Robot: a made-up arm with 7 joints. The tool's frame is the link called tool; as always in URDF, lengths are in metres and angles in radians.
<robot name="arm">
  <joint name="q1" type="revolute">
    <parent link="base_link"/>
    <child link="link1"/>
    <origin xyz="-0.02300 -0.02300 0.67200" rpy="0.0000 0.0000 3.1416"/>
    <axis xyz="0 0 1"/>
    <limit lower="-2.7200" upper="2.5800"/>
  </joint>
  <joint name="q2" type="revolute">
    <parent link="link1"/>
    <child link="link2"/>
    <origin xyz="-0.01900 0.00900 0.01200" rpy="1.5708 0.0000 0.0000"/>
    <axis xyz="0 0 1"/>
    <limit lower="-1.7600" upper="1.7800"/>
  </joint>
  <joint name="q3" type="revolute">
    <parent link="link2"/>
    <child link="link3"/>
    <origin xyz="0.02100 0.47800 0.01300" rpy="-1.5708 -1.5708 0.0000"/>
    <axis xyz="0 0 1"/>
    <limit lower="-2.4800" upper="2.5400"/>
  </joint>
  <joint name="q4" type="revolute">
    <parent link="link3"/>
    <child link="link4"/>
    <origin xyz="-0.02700 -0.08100 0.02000" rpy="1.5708 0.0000 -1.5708"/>
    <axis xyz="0 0 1"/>
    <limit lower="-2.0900" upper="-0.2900"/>
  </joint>
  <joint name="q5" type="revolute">
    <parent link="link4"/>
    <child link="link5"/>
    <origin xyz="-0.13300 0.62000 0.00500" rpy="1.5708 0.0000 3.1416"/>
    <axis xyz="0 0 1"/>
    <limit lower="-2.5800" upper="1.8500"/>
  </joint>
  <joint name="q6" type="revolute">
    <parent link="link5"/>
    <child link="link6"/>
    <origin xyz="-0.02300 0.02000 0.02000" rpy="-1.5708 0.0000 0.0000"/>
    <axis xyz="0 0 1"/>
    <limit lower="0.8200" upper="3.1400"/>
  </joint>
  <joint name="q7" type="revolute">
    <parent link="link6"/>
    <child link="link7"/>
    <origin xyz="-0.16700 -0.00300 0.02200" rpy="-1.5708 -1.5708 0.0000"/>
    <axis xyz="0 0 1"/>
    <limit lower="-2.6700" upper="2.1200"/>
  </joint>
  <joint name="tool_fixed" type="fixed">
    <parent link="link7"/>
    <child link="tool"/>
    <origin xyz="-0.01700 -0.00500 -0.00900" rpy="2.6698 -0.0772 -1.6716"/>
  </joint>
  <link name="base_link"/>
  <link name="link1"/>
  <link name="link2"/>
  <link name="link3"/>
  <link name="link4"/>
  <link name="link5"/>
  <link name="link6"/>
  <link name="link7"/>
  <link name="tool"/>
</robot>
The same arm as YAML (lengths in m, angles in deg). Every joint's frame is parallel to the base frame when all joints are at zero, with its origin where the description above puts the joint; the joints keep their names.
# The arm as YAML. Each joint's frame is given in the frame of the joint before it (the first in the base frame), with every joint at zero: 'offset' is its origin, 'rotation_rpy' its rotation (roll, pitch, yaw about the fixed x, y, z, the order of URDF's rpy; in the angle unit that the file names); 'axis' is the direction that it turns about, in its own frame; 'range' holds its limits. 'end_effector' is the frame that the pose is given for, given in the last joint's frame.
length_unit: m
angle_unit: deg
chain:
  - id: q1
    offset: [-0.023, -0.023, 0.672]
    rotation_rpy: [0.0, 0.0, 0.0]
    axis: "+z"
    range: [-155.84, 147.82]
  - id: q2
    offset: [0.019, -0.009, 0.012]
    rotation_rpy: [0.0, 0.0, 0.0]
    axis: "+y"
    range: [-100.84, 101.99]
  - id: q3
    offset: [-0.021, 0.013, 0.478]
    rotation_rpy: [0.0, 0.0, 0.0]
    axis: "+z"
    range: [-142.09, 145.53]
  - id: q4
    offset: [0.081, -0.027, 0.02]
    rotation_rpy: [0.0, 0.0, 0.0]
    axis: "-y"
    range: [-119.75, -16.62]
  - id: q5
    offset: [-0.133, -0.005, 0.62]
    rotation_rpy: [0.0, 0.0, 0.0]
    axis: "+z"
    range: [-147.82, 106.0]
  - id: q6
    offset: [0.023, -0.02, 0.02]
    rotation_rpy: [0.0, 0.0, 0.0]
    axis: "-y"
    range: [46.98, 179.91]
  - id: q7
    offset: [0.167, -0.022, 0.003]
    rotation_rpy: [0.0, 0.0, 0.0]
    axis: "-z"
    range: [-152.98, 121.47]
end_effector:
  offset: [0.005, 0.017, 0.009]
  rotation_rpy: [-27.03, 4.42, 5.78]

